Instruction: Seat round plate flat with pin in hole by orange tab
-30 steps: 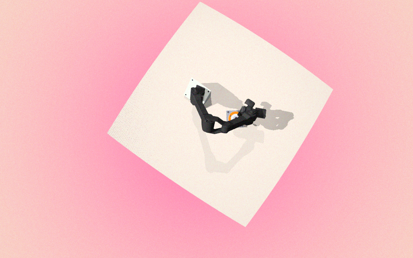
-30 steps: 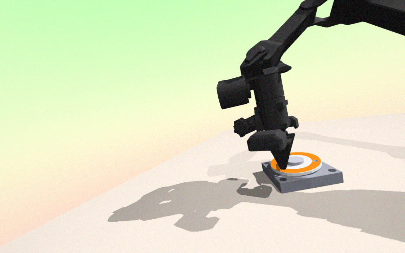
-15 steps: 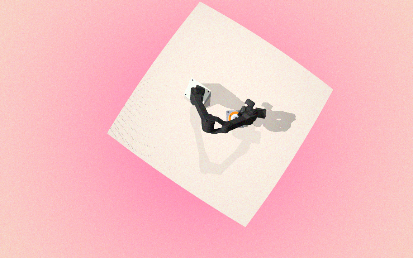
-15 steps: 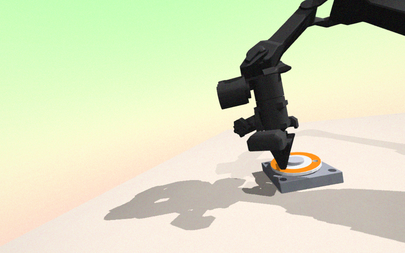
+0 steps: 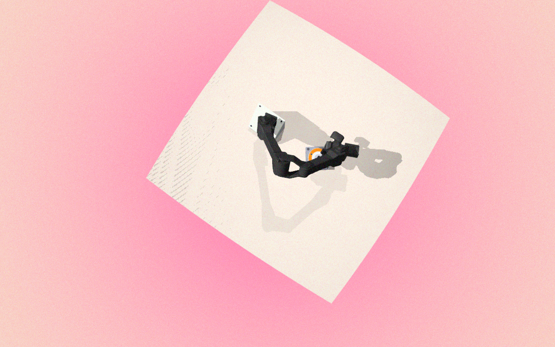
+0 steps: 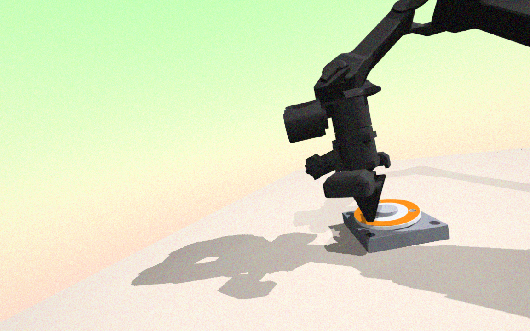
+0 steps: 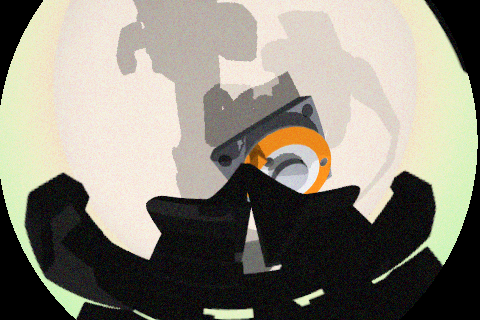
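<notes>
Right now the round plate is 30 mm to the right of my gripper tip and 10 mm behind it. Also, from my gripper tip: square grey base: 50 mm to the right, 20 mm behind, 10 mm below.
</notes>
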